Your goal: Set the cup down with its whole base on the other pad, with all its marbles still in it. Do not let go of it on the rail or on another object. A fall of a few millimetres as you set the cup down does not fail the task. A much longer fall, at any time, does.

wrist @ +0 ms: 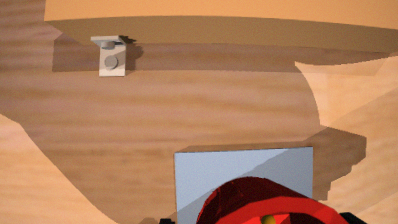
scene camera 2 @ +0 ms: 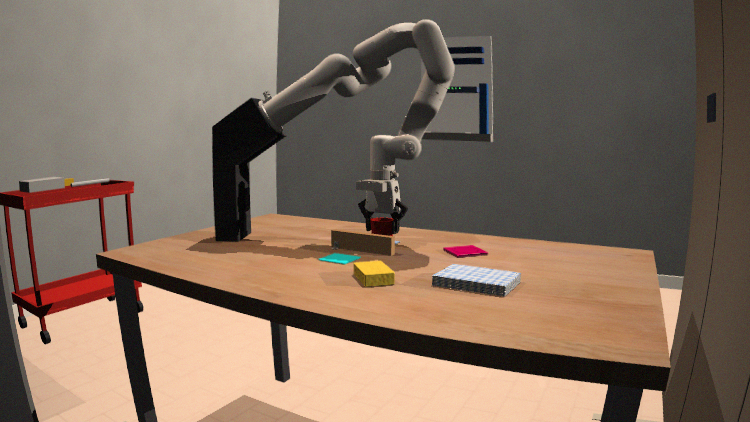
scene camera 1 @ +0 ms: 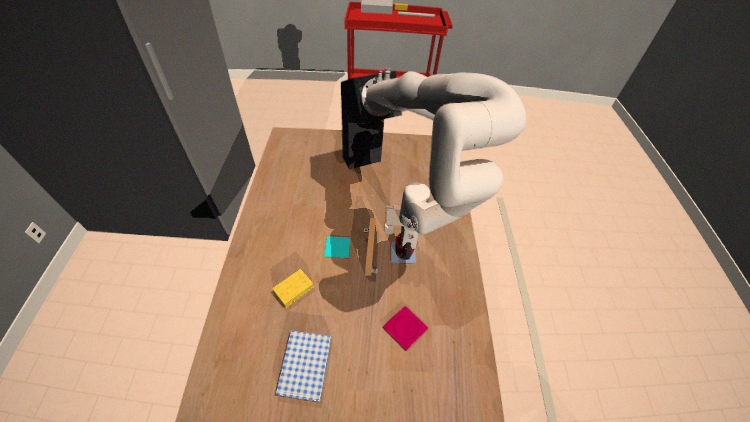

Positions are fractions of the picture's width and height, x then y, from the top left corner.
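Wooden rail (wrist: 0.88, 0.15), 16 cm from the lens.
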